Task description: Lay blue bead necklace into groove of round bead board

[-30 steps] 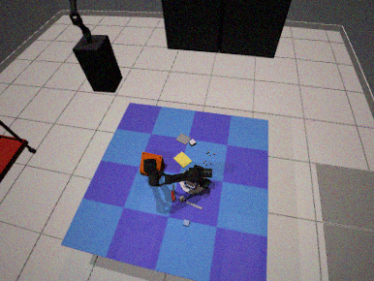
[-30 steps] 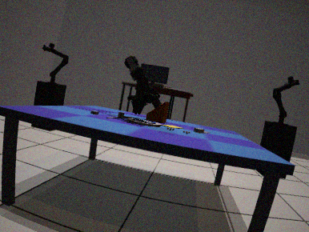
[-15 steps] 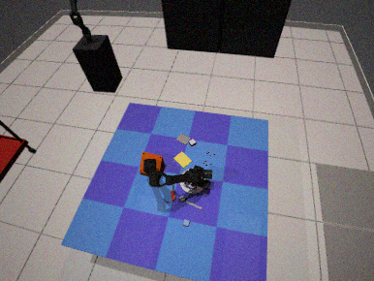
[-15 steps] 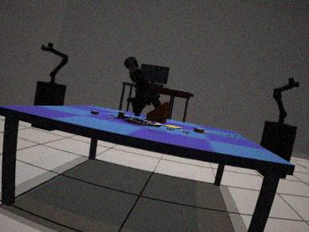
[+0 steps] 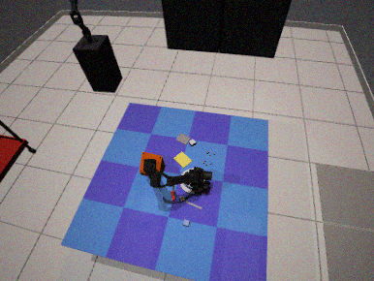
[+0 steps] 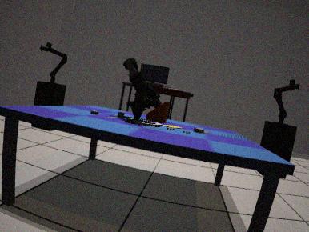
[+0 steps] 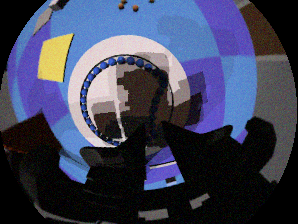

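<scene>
My gripper tip is now 4 cm to the right of the round white bead board, 3 cm past it and 1 cm above it. Also, from my gripper tip: red-handled tool: 15 cm behind, 8 cm to the right, 1 cm below; yellow card: 21 cm to the left, 14 cm behind, 1 cm below; thin pale stick: 14 cm to the right, 1 cm below.
</scene>
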